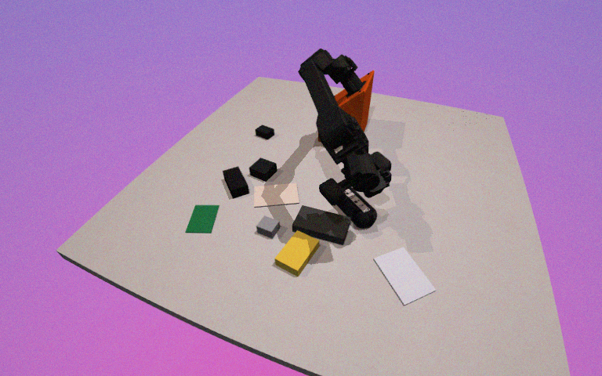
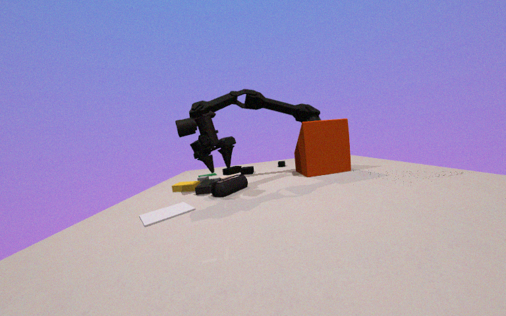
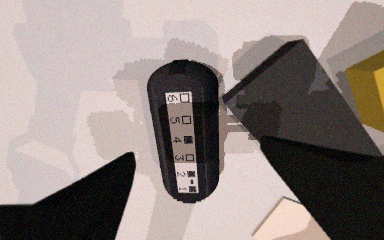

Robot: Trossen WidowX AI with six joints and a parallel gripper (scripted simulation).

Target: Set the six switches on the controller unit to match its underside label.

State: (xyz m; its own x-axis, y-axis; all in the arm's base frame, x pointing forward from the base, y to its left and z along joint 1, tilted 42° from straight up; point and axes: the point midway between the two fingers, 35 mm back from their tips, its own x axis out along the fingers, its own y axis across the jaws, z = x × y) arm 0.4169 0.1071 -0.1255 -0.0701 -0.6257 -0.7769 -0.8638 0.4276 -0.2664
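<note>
Right now my gripper tip is 8 cm short of the dark grey box, 7 cm above it and 6 cm to the left of it. The rest, counted from my gripper tip: grey cube (19 cm to the right, 16 cm ahead, 7 cm below); then beige card (25 cm to the right, 8 cm below, 3 cm ahead); then yellow block (19 cm ahead, 7 cm to the right, 7 cm below).
</note>
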